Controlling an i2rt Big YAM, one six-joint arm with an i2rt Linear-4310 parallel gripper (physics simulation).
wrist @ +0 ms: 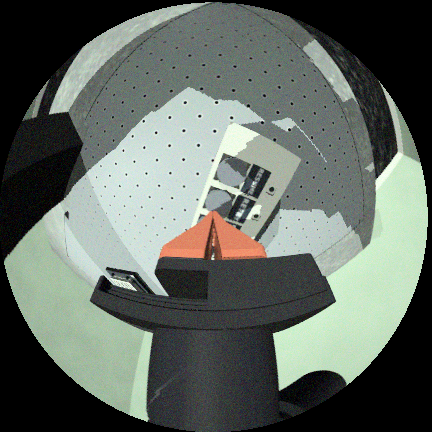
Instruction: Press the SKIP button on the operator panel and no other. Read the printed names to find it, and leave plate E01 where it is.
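The gripper, visible. An operator panel, visible too.
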